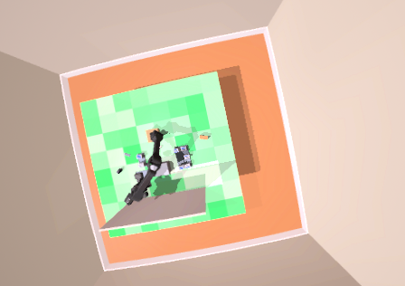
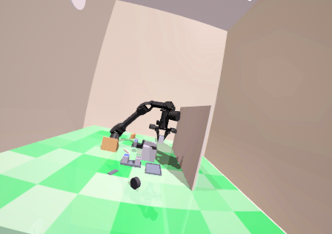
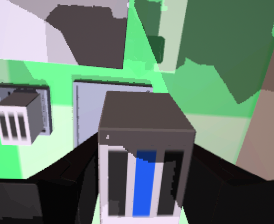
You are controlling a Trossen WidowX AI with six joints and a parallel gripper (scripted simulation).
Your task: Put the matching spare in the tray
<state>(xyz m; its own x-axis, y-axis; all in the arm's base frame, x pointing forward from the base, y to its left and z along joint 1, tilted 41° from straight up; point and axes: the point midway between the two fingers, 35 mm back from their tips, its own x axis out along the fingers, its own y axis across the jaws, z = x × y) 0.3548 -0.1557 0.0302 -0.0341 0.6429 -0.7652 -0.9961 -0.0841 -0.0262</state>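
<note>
Right now my gripper tip is 1 cm past the tray, 8 cm to the left of it and 16 cm above it. Round my gripper tip: tall brown panel (19 cm ahead, 11 cm to the left, 6 cm above); then grey mounted unit (6 cm behind, 11 cm to the left, 12 cm below); then cube (2 cm above).
</note>
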